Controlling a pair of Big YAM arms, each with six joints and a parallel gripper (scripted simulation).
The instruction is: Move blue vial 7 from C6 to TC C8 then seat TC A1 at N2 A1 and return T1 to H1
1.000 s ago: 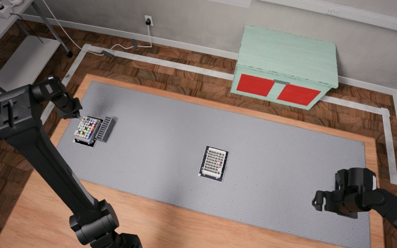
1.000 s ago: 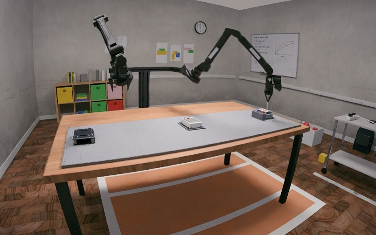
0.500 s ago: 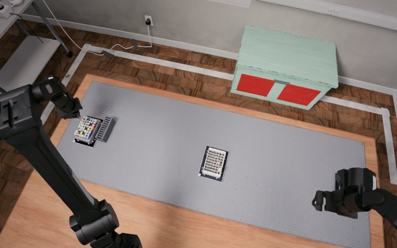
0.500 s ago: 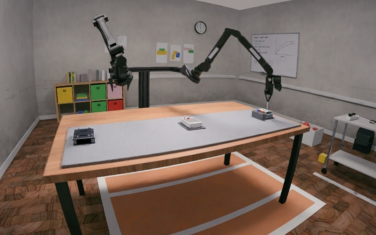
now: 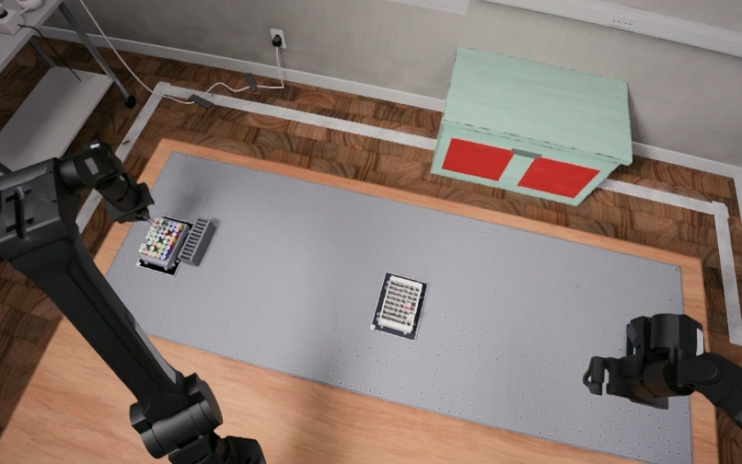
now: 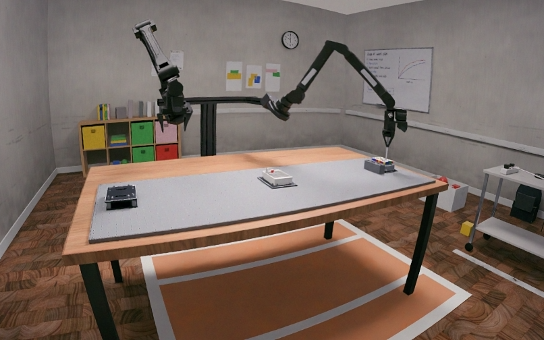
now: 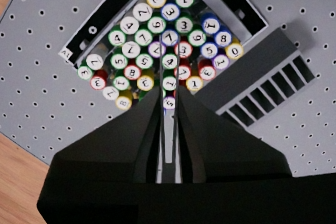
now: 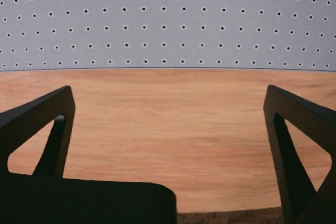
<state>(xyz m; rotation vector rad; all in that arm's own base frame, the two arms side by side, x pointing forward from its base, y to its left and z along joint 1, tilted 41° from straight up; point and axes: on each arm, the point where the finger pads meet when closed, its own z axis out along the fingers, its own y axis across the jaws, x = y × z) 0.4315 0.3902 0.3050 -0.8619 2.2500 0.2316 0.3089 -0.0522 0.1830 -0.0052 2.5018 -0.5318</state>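
My left hand is 3 cm above the forceps T1. Also, from my left hand: dark nest N2: 136 cm to the right, 11 cm below, 7 cm ahead; white tube carrier TC: 68 cm to the right, 12 cm below, 1 cm ahead; grey slotted holder H1: 12 cm below, 10 cm to the right, 1 cm ahead.
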